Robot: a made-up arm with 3 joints. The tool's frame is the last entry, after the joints. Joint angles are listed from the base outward. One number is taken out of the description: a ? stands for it. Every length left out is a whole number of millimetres.
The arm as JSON. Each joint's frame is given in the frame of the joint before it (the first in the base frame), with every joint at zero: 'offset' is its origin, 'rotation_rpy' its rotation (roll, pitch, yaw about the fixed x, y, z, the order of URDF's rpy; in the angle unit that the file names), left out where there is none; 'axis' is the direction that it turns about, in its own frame. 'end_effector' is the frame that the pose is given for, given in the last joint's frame.
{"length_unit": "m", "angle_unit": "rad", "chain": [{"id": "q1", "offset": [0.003, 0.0, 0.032], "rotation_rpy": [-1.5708, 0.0, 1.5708], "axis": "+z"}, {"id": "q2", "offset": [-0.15, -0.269, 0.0], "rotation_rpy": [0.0, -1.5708, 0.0], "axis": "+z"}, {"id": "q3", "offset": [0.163, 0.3, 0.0], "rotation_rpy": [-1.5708, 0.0, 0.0], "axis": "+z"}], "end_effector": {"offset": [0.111, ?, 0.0], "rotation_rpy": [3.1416, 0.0, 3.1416]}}
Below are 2 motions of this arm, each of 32 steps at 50 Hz.
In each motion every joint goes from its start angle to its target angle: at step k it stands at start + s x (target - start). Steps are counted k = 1, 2, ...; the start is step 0. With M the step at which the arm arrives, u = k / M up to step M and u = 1 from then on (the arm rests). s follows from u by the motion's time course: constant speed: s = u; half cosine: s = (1 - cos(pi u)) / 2; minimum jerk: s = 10 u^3 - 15 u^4 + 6 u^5.
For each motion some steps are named. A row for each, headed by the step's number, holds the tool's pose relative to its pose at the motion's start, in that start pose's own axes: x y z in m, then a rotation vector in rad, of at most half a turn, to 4 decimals.
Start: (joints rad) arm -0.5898 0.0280 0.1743
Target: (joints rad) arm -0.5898 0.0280 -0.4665
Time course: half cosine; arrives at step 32
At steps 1, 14, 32:
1: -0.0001 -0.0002 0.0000 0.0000 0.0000 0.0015
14: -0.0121 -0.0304 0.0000 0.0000 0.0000 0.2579
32: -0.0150 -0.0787 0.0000 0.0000 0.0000 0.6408

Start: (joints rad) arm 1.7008 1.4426 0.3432
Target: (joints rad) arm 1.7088 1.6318 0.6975
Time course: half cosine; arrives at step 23
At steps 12, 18, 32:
12: 0.0433 0.0305 -0.0214 0.0426 -0.0918 -0.1848
18: 0.0747 0.0497 -0.0313 0.0806 -0.1481 -0.3067
32: 0.0851 0.0556 -0.0338 0.0943 -0.1651 -0.3452

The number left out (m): 0.062
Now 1 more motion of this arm.
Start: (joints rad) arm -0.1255 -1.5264 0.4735
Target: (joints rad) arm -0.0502 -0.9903 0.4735
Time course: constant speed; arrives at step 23
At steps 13, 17, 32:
13: 0.0803 0.0596 -0.0559 0.1308 -0.2734 -0.0419
17: 0.1085 0.0777 -0.0668 0.1687 -0.3587 -0.0544
32: 0.1530 0.1039 -0.0771 0.2235 -0.4876 -0.0725

